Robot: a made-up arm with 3 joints. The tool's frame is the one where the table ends. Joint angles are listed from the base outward.
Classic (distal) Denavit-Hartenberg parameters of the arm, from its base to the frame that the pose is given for. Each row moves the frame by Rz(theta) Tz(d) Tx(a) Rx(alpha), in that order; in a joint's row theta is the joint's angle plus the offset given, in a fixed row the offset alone. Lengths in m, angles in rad.
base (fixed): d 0  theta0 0  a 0  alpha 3.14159
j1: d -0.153  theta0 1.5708  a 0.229  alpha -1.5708
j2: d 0  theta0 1.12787  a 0.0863  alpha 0
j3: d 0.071  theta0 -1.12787  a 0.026  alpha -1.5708
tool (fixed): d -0.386  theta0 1.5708  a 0  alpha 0
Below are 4 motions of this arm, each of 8 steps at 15 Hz.
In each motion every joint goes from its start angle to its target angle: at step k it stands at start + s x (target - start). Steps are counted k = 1, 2, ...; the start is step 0. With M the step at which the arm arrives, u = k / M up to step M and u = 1 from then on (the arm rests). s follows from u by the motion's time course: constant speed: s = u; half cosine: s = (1 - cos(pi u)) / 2; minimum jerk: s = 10 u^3 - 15 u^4 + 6 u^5.
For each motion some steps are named. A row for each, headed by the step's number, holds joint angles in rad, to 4 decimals.
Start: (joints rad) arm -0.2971 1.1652 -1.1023
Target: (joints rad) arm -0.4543 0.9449 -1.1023
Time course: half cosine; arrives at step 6
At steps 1, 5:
1: -0.3076 1.1504 -1.1023
5: -0.4438 0.9597 -1.1023

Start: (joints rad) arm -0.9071 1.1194 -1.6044
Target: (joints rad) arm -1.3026 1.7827 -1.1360
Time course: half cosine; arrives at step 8
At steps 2, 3, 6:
2: -0.9650 1.2165 -1.5358
3: -1.0292 1.3241 -1.4598
6: -1.2447 1.6856 -1.2046

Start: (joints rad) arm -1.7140 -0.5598 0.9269
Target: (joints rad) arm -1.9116 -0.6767 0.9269
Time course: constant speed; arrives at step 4
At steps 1, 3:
1: -1.7634 -0.5890 0.9269
3: -1.8622 -0.6475 0.9269

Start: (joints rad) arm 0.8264 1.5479 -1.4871
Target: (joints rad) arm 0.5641 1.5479 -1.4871
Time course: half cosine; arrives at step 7
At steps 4, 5, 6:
4: 0.6661 1.5479 -1.4871
5: 0.6135 1.5479 -1.4871
6: 0.5771 1.5479 -1.4871

